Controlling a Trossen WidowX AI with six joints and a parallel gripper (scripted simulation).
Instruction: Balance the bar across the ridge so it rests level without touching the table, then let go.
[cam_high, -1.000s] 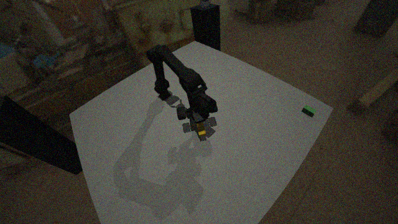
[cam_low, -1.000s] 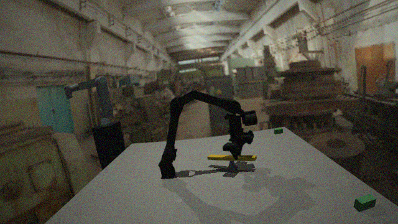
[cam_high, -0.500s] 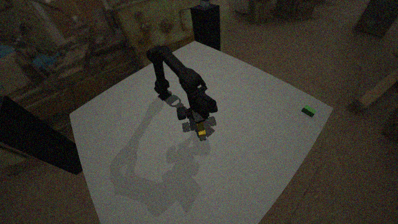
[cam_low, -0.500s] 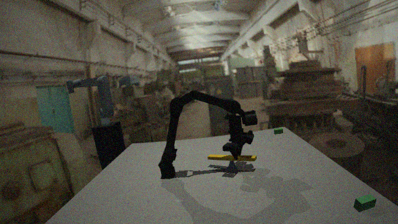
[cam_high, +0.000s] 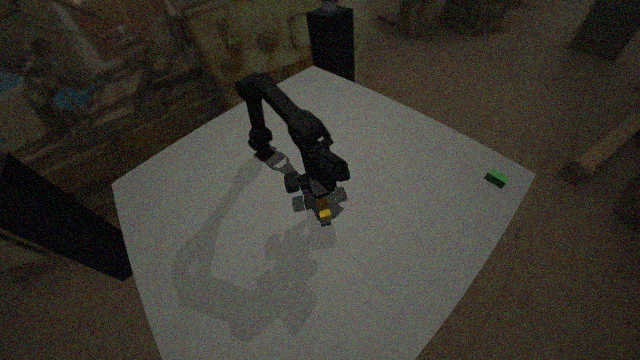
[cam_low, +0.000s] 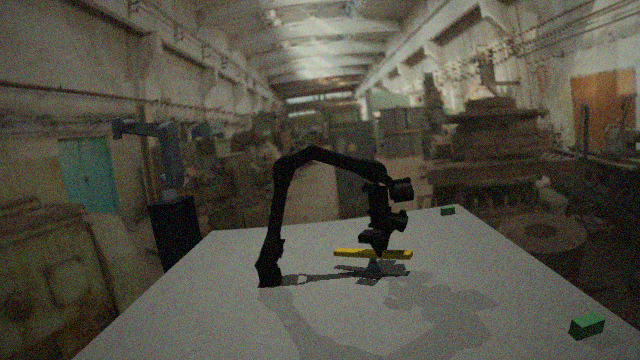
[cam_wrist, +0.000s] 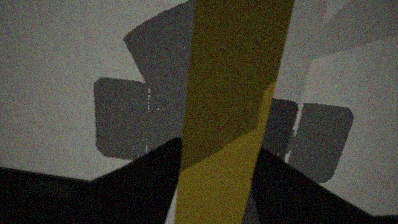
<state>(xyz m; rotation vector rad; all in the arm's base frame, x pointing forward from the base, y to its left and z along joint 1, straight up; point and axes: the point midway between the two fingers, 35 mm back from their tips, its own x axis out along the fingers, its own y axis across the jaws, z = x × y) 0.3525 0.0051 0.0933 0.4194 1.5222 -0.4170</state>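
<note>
Right now the yellow bar is 30 mm behind my gripper tip and 20 mm to the left of it.
</note>
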